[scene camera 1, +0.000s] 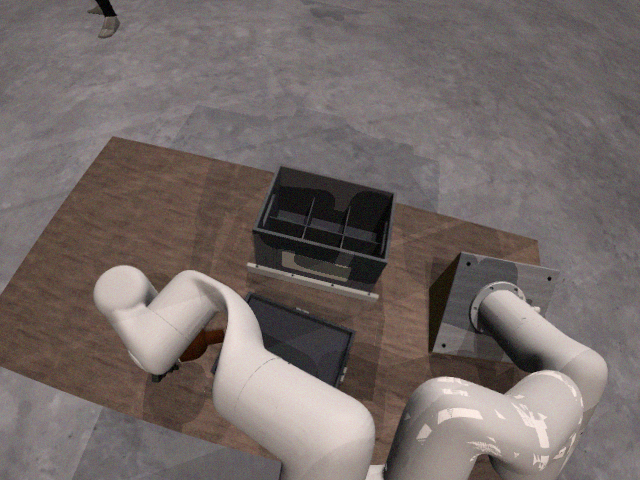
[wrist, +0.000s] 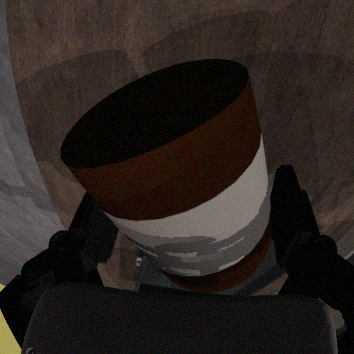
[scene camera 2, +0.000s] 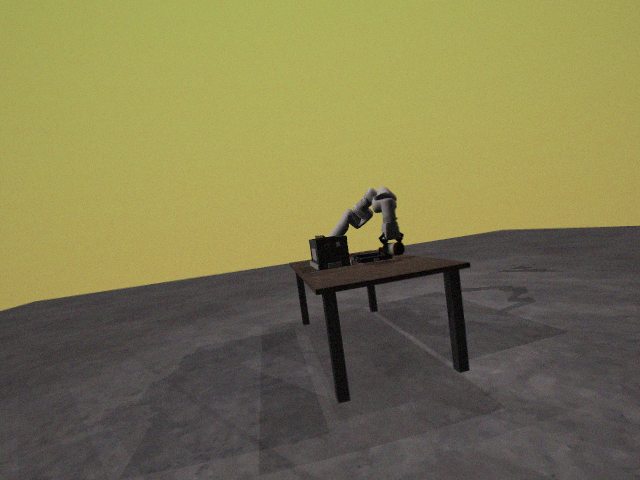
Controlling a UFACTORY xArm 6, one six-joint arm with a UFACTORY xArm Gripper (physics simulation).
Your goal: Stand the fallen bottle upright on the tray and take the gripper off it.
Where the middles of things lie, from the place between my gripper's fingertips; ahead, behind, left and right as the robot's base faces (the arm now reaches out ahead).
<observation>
My gripper is now 1 cm below the brown bottle (scene camera 1: 197, 348) and 1 cm past it. Also, from my hand: pale strip (scene camera 1: 262, 270): 26 cm behind, 19 cm to the right, 4 cm below.
</observation>
